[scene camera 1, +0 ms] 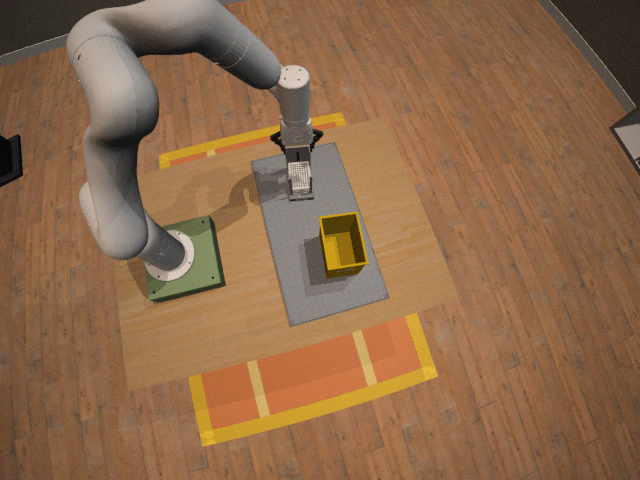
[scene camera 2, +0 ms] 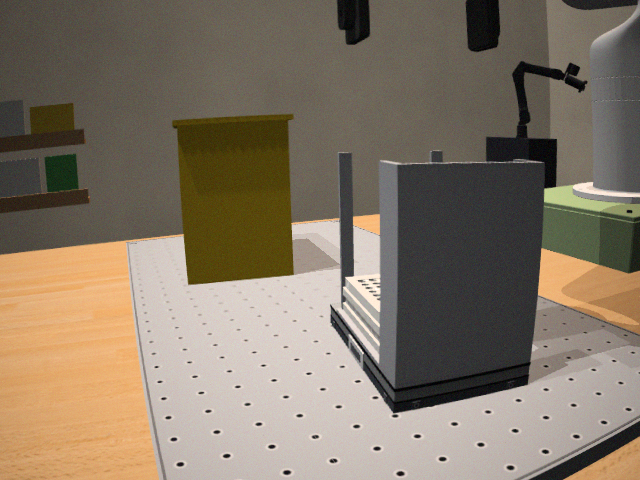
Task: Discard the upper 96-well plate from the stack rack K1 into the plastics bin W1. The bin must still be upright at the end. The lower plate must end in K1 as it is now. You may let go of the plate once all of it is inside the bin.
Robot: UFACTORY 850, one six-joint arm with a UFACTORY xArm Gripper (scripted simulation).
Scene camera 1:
gripper: 297, 149
yellow plastics bin: 343, 246
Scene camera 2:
gripper: 423, 44
96-well plate: 362, 292
yellow plastics bin: 234, 172
